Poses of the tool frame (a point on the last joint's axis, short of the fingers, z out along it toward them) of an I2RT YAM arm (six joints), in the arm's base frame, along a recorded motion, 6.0 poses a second.
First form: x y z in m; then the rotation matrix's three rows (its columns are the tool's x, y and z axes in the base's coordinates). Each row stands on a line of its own.
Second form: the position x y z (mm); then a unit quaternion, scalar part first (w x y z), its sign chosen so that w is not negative. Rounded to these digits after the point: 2 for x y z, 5 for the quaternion.
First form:
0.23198, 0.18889, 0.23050
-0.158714, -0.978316, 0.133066
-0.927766, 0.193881, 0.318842
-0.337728, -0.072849, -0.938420
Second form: 231.98, 188.89, 230.50, 0.15552, -0.62965, 0.75681, 0.08126
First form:
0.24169, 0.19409, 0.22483
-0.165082, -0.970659, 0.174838
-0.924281, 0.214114, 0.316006
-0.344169, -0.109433, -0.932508
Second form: 241.69, 194.09, 224.83, 0.17068, -0.62316, 0.76021, 0.06793
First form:
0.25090, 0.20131, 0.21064
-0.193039, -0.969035, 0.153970
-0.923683, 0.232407, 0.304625
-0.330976, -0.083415, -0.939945
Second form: 250.90, 201.31, 210.64, 0.15766, -0.61532, 0.76899, 0.07192
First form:
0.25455, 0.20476, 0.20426
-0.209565, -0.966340, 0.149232
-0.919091, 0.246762, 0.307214
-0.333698, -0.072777, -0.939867
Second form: 254.55, 204.76, 204.26, 0.15599, -0.60900, 0.77398, 0.07572
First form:
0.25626, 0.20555, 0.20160
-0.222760, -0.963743, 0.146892
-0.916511, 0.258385, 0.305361
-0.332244, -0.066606, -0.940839
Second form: 256.26, 205.55, 201.60, 0.15394, -0.60409, 0.77814, 0.07671
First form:
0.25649, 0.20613, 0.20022
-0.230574, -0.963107, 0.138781
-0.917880, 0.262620, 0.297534
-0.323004, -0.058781, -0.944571
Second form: 256.49, 206.13, 200.22, 0.14788, -0.60237, 0.78067, 0.07646
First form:
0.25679, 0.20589, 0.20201
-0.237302, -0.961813, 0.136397
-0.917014, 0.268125, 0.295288
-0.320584, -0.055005, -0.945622
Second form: 256.79, 205.89, 202.01, 0.14595, -0.60004, 0.78279, 0.07674
